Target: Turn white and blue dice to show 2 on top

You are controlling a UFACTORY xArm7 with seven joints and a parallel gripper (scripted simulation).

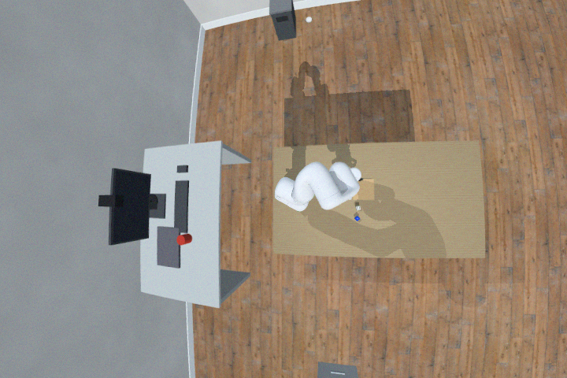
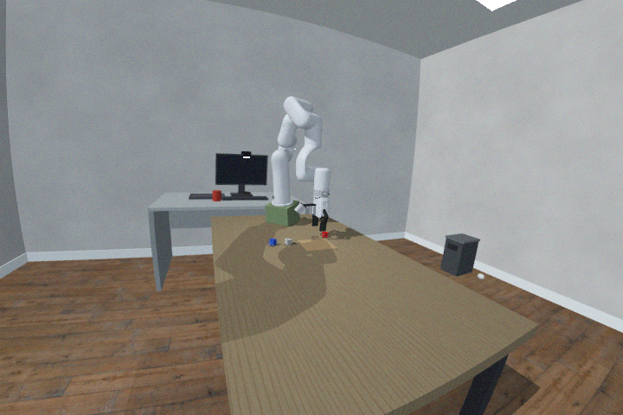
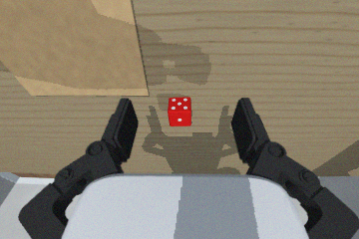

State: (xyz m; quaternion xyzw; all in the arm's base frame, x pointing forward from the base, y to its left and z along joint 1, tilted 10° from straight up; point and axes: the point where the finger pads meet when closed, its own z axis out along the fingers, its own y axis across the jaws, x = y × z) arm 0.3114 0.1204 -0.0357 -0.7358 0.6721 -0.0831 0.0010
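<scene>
Now: hand 40 mm to the right of the red die and 40 mm above it. From my hand the other things lie so: white die (80 mm ahead, 170 mm to the right, 40 mm below); then tan mat (110 mm ahead, 40 mm to the right, 50 mm below); then blue die (80 mm ahead, 240 mm to the right, 40 mm below).
</scene>
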